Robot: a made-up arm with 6 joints. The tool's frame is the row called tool.
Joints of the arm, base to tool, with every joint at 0 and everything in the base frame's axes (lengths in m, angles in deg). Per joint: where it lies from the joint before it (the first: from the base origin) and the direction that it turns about. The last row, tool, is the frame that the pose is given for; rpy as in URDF.
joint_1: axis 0 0 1 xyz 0.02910 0.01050 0.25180
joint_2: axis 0 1 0 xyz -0.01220 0.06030 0.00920
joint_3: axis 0 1 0 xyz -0.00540 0.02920 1.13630
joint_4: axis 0 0 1 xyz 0.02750 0.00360 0.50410
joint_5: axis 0 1 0 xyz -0.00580 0.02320 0.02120
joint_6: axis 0 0 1 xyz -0.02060 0.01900 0.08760
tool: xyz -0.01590 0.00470 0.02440 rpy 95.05 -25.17 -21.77
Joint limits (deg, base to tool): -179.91..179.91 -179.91..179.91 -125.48..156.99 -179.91..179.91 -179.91..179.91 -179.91..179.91
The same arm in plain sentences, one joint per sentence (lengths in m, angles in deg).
The arm has six revolute joints in a row. What follows holds with every joint at zero, and every direction is one of the base frame's. The first joint lies 0.0291 m along +x and 0.0105 m along +y and 0.2518 m along +z from the base frame's origin and rotates about +z, from -179.91 to 179.91 deg. The second joint lies 0.0122 m along -x and 0.0603 m along +y and 0.0092 m along +z from the first joint and rotates about +y, from -179.91 to 179.91 deg. The third joint lies 0.0054 m along -x and 0.0292 m along +y and 1.1363 m along +z from the second joint and rotates about +y, from -125.48 to 156.99 deg. The fourth joint lies 0.0275 m along +x and 0.0036 m along +y and 0.5041 m along +z from the third joint and rotates about +z, from -179.91 to 179.91 deg. The fifth joint lies 0.0058 m along -x and 0.0232 m along +y and 0.0212 m along +z from the fourth joint and rotates about +y, from -179.91 to 179.91 deg. The sixth joint lies 0.0206 m along -x and 0.019 m along +y and 0.0876 m along +z from the fifth joint and rotates about +z, from -179.91 to 179.91 deg. The tool frame, which is the frame that the pose is given for, lies 0.0159 m along -x and 0.0047 m along +y and 0.0244 m along +z from the sixth joint; its axes are the base frame's turned by roll 95.05, pitch -25.17 and yaw -21.77 deg (as in URDF: about the fixed x, then y, then z).
